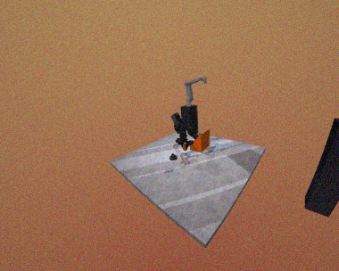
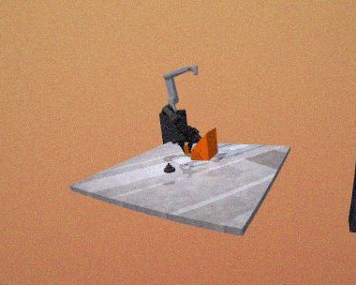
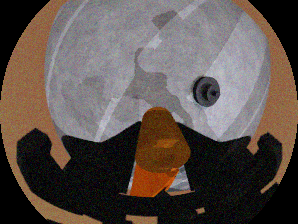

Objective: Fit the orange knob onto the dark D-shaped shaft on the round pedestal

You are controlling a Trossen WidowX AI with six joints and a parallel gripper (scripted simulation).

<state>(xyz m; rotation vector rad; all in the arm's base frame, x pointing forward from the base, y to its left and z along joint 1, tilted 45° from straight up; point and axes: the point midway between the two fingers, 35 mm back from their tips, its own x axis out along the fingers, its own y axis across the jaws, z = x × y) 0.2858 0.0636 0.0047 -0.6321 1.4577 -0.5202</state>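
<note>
Right now my gripper tip is 40 mm short of the dark pedestal, 140 mm to the left of it and 100 mm above it. Also, from my gripper tip: orange knob: 20 mm above.
</note>
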